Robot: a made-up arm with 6 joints.
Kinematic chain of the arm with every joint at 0, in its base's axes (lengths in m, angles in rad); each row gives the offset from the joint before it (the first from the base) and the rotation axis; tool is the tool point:
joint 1: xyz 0 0 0.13 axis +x
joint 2: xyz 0.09 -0.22 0 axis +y
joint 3: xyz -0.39 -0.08 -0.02 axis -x
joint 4: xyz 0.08 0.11 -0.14 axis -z
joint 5: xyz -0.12 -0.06 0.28 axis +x
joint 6: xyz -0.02 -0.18 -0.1 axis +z
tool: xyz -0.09 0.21 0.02
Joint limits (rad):
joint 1: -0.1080..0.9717
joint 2: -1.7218..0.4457
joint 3: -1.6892..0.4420
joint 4: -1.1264..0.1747
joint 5: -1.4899..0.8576
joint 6: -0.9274..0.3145
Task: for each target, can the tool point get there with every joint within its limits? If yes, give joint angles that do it. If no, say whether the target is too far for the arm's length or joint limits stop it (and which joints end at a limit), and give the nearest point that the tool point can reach.
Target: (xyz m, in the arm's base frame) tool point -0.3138 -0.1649 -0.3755
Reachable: yes | joints 0.5307 -0.6638 -1.0065 -0.2343 -0.8979 0.1408
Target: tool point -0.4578 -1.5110 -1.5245
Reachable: no: too far | nearest point -0.0911 -0.4996 -0.4171 | short by 1.544 m
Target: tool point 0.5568 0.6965 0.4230
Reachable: no: joint limits stop it (at a limit: joint 1, joint 2, joint 3, joint 4, joint 5) | nearest point 0.1506 0.3550 -0.2264 | short by 0.839 m
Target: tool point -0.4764 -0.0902 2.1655
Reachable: no: too far | nearest point -0.3737 -0.2563 0.5587 | short by 1.619 m
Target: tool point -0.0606 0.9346 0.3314
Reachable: no: joint limits stop it (at a limit: joint 1, joint 3, joint 4, joint 5) | nearest point -0.0272 0.3679 -0.2395 | short by 0.805 m
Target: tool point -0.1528 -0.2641 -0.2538
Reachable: yes | joints 0.1586 -0.9988 -0.5024 -0.4468 -0.4670 -0.3975
